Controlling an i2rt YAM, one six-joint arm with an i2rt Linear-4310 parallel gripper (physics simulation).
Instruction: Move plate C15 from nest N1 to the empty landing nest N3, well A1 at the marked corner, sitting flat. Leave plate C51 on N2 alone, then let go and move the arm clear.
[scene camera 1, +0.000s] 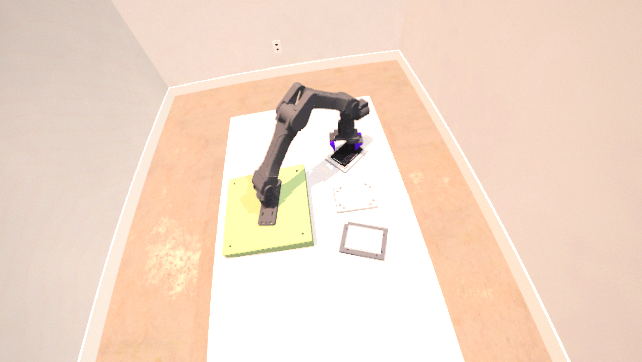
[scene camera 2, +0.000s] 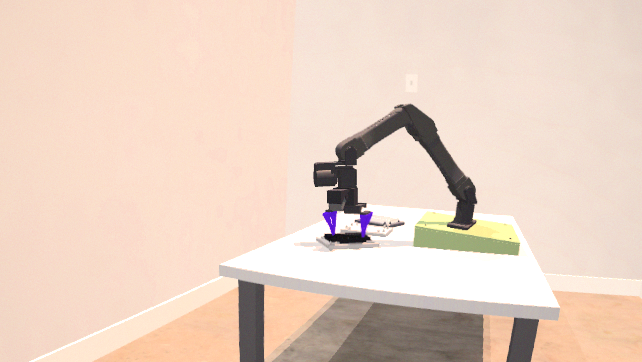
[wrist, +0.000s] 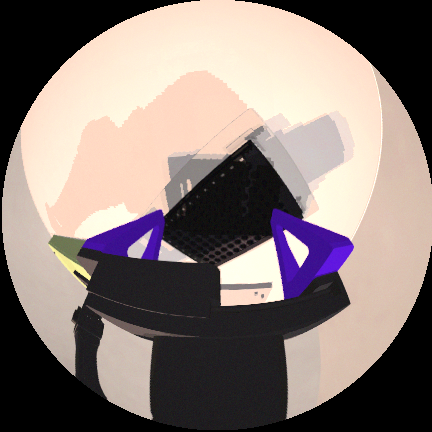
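Note:
A black well plate (scene camera 1: 345, 157) (scene camera 2: 345, 239) (wrist: 235, 200) lies on the far pale nest (scene camera 1: 344, 169) (scene camera 2: 360, 245). Its label and marked corner cannot be read, and its exact seating is unclear. My gripper (scene camera 1: 346, 148) (scene camera 2: 348, 235) (wrist: 217, 214) is open, pointing down, with its purple fingers spread low over opposite sides of the plate. A middle white nest (scene camera 1: 356, 210) (scene camera 2: 382, 232) with small studs also shows partly in the wrist view. A dark grey nest (scene camera 1: 362, 255) (scene camera 2: 398, 223) has a pale rectangle inside. I cannot tell which nest is N1, N2 or N3, or identify C51.
The arm's base stands on a thick yellow-green block (scene camera 1: 240, 227) (scene camera 2: 465, 246) (wrist: 67, 245) beside the nests. The white table (scene camera 1: 320, 305) (scene camera 2: 390, 277) carries the block and the nests. The arm casts shadows around the black plate.

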